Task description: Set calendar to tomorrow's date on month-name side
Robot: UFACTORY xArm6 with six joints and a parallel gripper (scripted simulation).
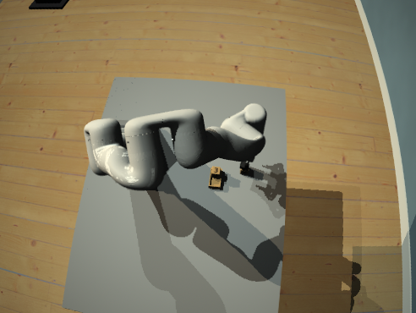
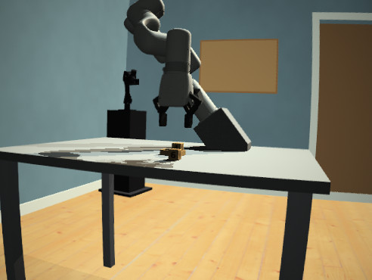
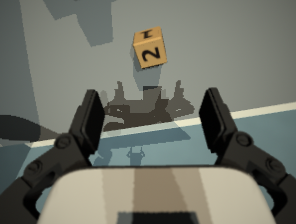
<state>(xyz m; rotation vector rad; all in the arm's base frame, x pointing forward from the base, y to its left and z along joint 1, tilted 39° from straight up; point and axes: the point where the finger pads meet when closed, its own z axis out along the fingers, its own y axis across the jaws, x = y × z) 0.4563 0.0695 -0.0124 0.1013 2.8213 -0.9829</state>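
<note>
My hand is 9 cm above the wooden number cube. Round my hand: wooden calendar tray: 11 cm behind, 10 cm below, 6 cm to the right.
</note>
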